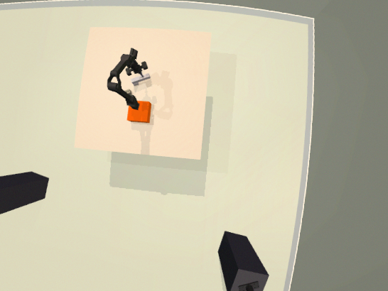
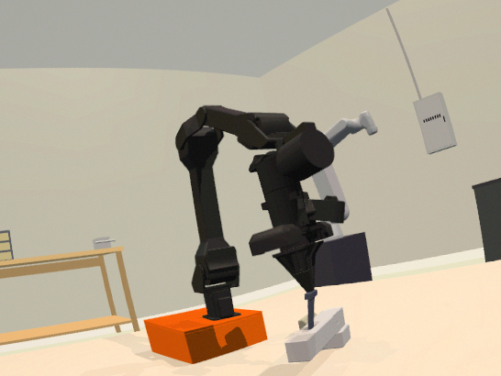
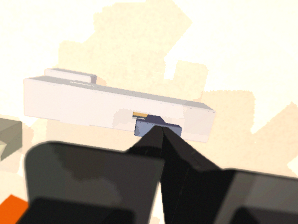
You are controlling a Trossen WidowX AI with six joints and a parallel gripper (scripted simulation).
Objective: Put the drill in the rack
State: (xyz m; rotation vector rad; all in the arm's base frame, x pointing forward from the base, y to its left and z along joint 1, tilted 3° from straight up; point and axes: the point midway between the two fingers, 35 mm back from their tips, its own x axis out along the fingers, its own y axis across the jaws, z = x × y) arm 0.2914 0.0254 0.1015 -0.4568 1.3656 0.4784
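Now: the blue key 30 mm below my gripper tip. Round my gripper tip: drill (40 mm behind, 40 mm to the left, 80 mm below); then rack (180 mm behind, 120 mm to the left, 110 mm below).
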